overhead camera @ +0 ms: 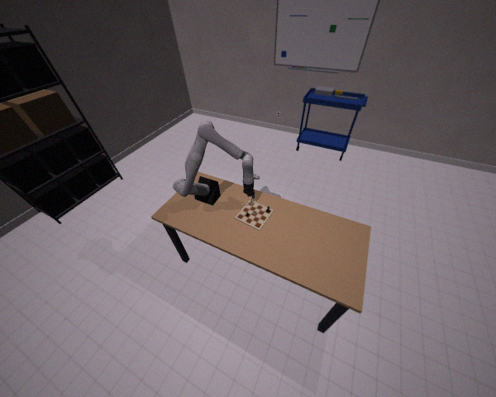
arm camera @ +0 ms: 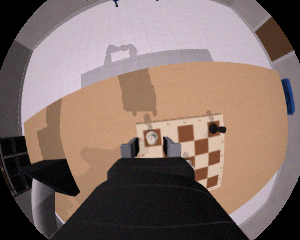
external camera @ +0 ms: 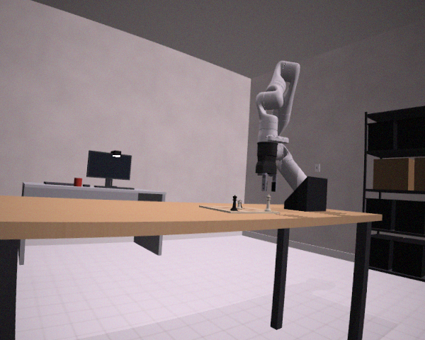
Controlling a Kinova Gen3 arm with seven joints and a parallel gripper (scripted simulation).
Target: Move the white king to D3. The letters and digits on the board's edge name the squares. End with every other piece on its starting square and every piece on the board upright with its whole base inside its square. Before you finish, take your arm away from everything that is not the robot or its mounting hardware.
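Now: the white king 6 cm below my hand. From my hand the other things lie so: chessboard: 9 cm to the right, 9 cm below, 7 cm ahead.
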